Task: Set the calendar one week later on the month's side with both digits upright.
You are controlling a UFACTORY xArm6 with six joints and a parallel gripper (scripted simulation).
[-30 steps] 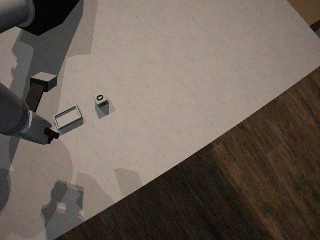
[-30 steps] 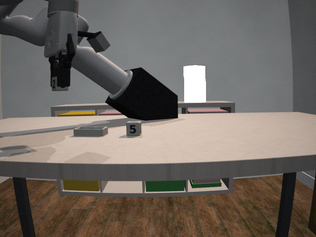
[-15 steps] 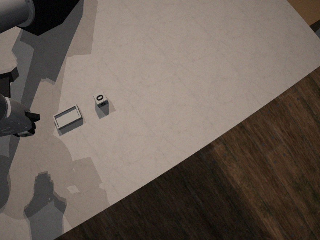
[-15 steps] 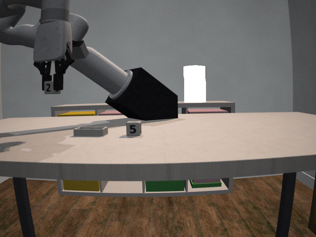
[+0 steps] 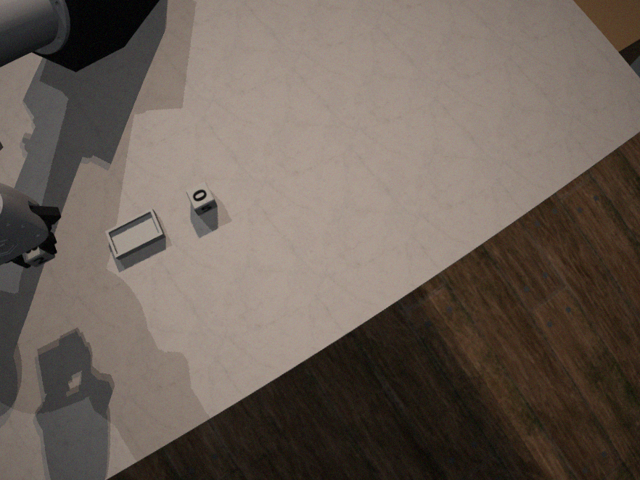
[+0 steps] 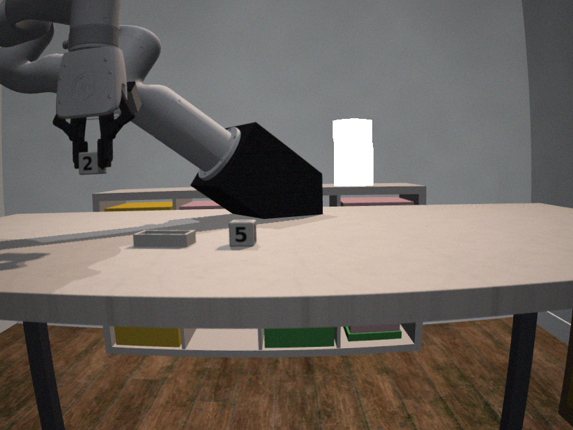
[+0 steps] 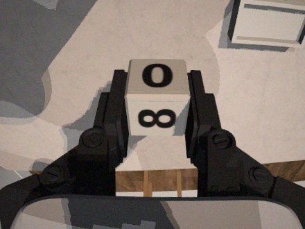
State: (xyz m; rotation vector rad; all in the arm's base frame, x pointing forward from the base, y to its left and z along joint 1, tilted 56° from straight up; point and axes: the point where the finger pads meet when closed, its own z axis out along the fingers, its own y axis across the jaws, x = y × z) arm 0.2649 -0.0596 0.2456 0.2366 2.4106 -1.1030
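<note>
Right now my hand is 12 cm above the grey tray, 10 cm to the right of it and 4 cm short of it. From my hand the other things lie so: white cube 1 cm below.
</note>
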